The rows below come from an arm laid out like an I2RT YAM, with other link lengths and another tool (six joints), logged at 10 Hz.
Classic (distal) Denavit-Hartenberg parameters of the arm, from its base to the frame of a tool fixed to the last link. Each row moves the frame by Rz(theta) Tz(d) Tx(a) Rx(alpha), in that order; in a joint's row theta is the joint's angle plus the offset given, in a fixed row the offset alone. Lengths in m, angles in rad.
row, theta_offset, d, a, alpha
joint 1, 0, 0.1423, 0.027, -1.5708
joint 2, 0, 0, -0.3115, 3.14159
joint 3, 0.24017, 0, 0.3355, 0
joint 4, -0.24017, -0.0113, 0.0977, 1.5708
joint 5, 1.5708, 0, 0, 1.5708
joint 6, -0.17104, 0.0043, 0.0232, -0.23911
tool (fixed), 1.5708, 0.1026, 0, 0
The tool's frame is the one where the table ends.
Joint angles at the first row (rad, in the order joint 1, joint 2, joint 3, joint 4, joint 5, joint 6):
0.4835, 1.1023, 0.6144, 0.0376, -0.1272, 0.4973
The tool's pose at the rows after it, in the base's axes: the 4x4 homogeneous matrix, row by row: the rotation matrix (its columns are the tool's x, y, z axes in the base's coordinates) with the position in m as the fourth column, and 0 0 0 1 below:
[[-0.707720, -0.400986, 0.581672, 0.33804], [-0.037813, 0.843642, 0.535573, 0.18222], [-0.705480, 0.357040, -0.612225, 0.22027], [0, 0, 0, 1]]
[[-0.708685, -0.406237, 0.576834, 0.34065], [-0.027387, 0.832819, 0.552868, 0.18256], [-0.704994, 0.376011, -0.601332, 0.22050], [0, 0, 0, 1]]
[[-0.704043, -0.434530, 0.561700, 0.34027], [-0.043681, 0.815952, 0.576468, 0.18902], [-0.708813, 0.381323, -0.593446, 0.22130], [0, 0, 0, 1]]
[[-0.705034, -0.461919, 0.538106, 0.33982], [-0.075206, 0.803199, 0.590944, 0.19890], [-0.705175, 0.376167, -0.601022, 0.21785], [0, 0, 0, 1]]
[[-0.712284, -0.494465, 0.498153, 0.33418], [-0.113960, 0.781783, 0.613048, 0.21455], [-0.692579, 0.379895, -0.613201, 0.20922], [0, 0, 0, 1]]
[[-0.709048, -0.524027, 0.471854, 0.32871], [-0.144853, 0.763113, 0.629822, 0.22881], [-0.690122, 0.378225, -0.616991, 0.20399], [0, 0, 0, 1]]
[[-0.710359, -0.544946, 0.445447, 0.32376], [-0.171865, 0.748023, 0.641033, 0.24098], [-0.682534, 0.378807, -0.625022, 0.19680], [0, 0, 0, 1]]
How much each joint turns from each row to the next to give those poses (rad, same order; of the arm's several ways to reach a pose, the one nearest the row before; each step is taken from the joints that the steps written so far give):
-0.0229, 0.0141, 0.0003, 0.0167, -0.0218, 0.0087
-0.0095, 0.0073, 0.0001, 0.0172, -0.0236, 0.0115
0.0095, 0.0083, 0.0030, 0.0130, -0.0229, -0.0042
0.0210, 0.0248, 0.0092, 0.0053, -0.0111, -0.0118
0.0389, 0.0290, 0.0003, 0.0107, -0.0107, -0.0016
0.0378, 0.0218, 0.0000, 0.0168, -0.0007, -0.0026
0.0320, 0.0251, -0.0003, 0.0145, -0.0004, 0.0000

